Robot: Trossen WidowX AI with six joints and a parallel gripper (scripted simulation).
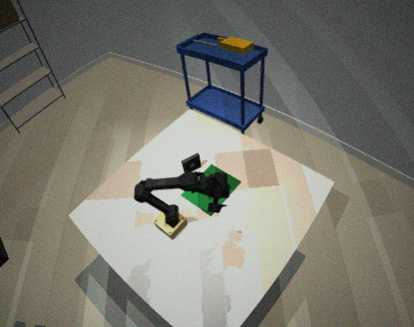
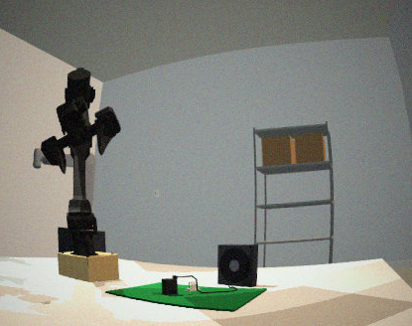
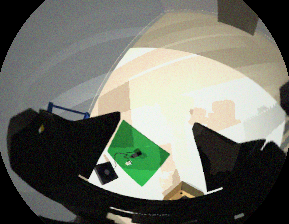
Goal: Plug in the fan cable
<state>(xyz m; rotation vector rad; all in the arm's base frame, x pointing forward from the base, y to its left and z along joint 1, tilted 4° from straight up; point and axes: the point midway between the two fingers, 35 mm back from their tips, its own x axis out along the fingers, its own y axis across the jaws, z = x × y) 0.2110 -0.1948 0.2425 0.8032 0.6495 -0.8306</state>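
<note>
The green board lies 290 mm below my gripper tip, 230 mm to the left of it and 110 mm ahead of it. Also, from my gripper tip: black fan (420 mm to the left, 220 mm below, 150 mm ahead).
</note>
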